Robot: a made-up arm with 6 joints. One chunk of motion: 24 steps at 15 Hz.
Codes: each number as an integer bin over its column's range. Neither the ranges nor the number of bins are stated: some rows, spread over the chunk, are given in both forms.
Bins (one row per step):
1: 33 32 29 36 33 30
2: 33 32 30 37 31 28
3: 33 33 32 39 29 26
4: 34 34 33 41 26 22
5: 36 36 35 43 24 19
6: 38 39 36 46 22 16
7: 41 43 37 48 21 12
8: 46 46 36 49 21 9
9: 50 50 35 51 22 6
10: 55 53 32 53 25 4
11: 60 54 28 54 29 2
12: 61 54 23 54 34 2
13: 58 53 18 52 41 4
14: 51 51 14 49 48 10
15: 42 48 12 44 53 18
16: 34 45 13 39 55 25
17: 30 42 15 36 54 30
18: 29 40 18 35 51 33
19: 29 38 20 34 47 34
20: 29 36 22 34 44 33
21: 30 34 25 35 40 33
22: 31 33 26 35 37 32
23: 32 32 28 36 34 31
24: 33 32 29 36 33 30
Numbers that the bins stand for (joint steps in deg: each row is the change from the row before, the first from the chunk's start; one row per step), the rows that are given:
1: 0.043 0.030 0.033 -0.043 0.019 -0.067
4: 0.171 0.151 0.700 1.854 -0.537 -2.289
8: 1.714 0.875 1.200 4.889 -0.933 -5.900
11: 3.514 1.357 -0.133 6.786 -0.298 -7.844
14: 2.357 1.176 -2.467 4.889 1.210 -5.622
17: -0.343 0.633 -2.300 -0.043 1.686 -0.067
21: -0.343 0.151 -0.633 -0.422 0.575 0.767
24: 0.043 0.030 0.033 -0.043 0.019 -0.067
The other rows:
2: 0.043 0.030 0.200 0.337 -0.140 -0.622
3: 0.043 0.090 0.533 1.095 -0.298 -1.178
5: 0.429 0.271 1.033 2.613 -0.695 -3.122
6: 0.686 0.452 1.200 3.751 -0.854 -3.956
7: 1.071 0.694 1.367 4.510 -0.933 -5.067
9: 2.229 1.116 1.033 5.648 -0.854 -6.733
10: 2.871 1.297 0.533 6.406 -0.616 -7.289
12: 3.643 1.357 -0.967 6.786 0.098 -7.844
13: 3.257 1.297 -1.800 6.027 0.654 -7.289
15: 1.200 0.995 -2.800 2.992 1.606 -3.400
16: 0.171 0.814 -2.633 1.095 1.765 -1.456
18: -0.471 0.513 -1.800 -0.422 1.448 0.767
19: -0.471 0.392 -1.467 -0.802 1.130 1.044
20: -0.471 0.271 -1.133 -0.802 0.892 0.767
22: -0.214 0.090 -0.467 -0.422 0.337 0.489
23: -0.086 0.030 -0.133 -0.043 0.098 0.211

